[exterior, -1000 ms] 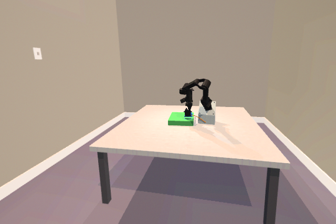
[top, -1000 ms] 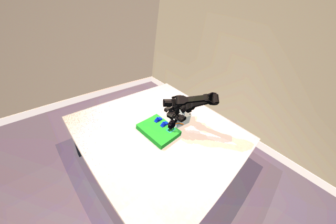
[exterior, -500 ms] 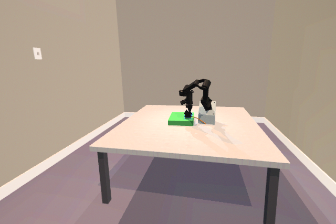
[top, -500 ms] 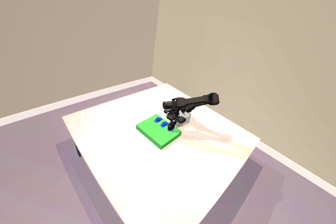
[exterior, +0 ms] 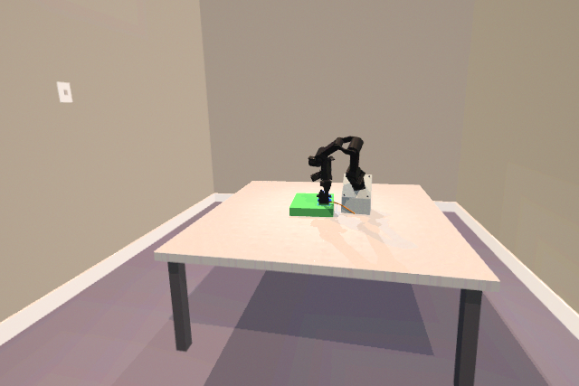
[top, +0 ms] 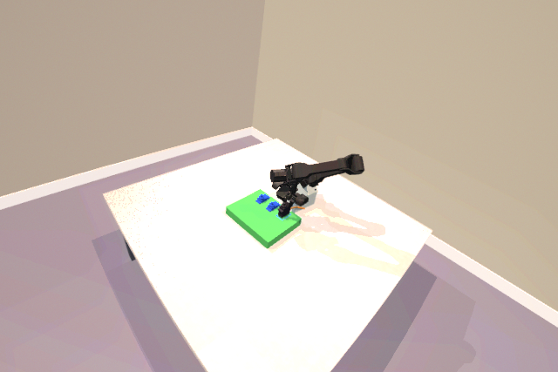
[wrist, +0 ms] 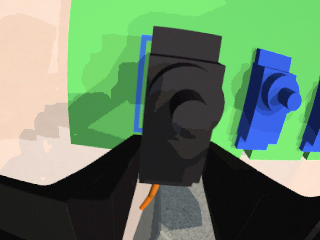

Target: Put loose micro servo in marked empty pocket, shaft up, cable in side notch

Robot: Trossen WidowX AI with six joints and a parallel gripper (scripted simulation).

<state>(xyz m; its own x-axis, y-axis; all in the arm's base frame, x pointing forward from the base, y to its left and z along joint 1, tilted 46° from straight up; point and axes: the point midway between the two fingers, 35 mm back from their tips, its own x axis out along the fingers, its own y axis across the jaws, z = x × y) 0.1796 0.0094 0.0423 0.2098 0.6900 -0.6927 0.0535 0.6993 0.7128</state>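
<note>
Right now the green deck is 12 cm ahead of my gripper tip, 8 cm to the right of it and 8 cm below it.
</note>
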